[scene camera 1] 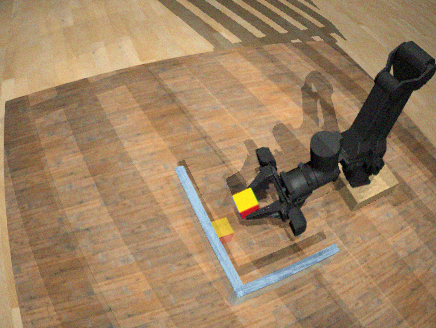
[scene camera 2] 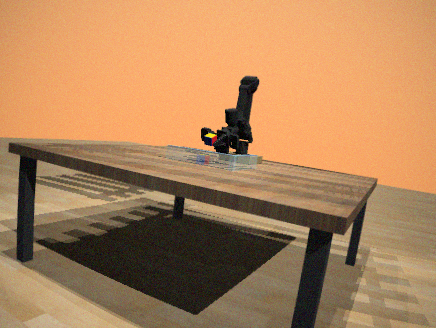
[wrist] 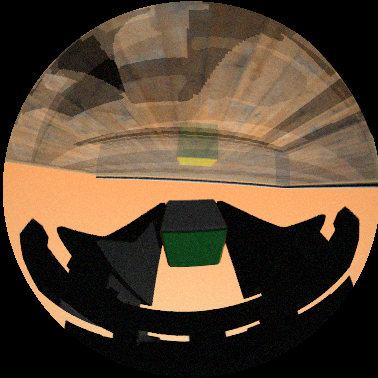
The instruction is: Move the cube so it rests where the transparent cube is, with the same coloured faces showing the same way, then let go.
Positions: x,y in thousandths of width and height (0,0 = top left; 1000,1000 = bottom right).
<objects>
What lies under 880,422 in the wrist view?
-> An L-shaped grey rail.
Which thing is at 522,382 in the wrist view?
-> A transparent cube.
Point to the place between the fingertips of my gripper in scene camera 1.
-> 554,639
</objects>
